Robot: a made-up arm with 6 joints.
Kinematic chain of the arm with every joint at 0, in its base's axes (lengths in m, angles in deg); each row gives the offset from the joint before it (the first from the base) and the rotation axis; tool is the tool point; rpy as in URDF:
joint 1: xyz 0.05 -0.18 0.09 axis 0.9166 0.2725 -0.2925
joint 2: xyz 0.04 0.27 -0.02 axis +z
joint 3: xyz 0.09 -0.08 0 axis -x
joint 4: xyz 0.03 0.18 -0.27 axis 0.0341 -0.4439 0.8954
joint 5: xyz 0.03 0 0.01 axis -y
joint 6: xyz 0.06 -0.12 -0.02 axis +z
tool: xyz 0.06 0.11 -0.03 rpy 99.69 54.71 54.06
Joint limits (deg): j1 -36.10..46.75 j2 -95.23..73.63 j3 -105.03..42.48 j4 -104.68..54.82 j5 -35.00..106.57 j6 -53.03..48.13
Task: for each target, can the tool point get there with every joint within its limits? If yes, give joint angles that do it. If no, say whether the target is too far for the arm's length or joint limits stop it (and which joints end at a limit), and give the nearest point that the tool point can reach.
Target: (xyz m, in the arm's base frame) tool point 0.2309 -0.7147 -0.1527
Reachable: no: joint limits stop it (at a limit: joint 1, joint 3, joint 5, joint 6) | nearest point 0.1811 -0.4800 -0.1563 | short by 0.240 m
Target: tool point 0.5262 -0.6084 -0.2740
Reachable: no: joint limits stop it (at a limit: joint 1, joint 3, joint 5, joint 6) | nearest point 0.3703 -0.3870 -0.1916 | short by 0.283 m
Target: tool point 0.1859 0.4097 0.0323
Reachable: yes | joints -10.18 7.68 -75.69 -40.04 -18.93 23.91
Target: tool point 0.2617 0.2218 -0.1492
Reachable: yes | joints 0.85 6.83 -48.78 -58.50 26.10 -45.11
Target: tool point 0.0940 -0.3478 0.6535
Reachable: no: joint limits stop it (at a limit: joint 2, joint 3, joint 4) | nearest point 0.1475 -0.2588 0.4032 | short by 0.271 m
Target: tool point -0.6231 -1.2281 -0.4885
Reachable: no: too far | nearest point -0.1334 -0.4255 -0.2575 | short by 0.968 m
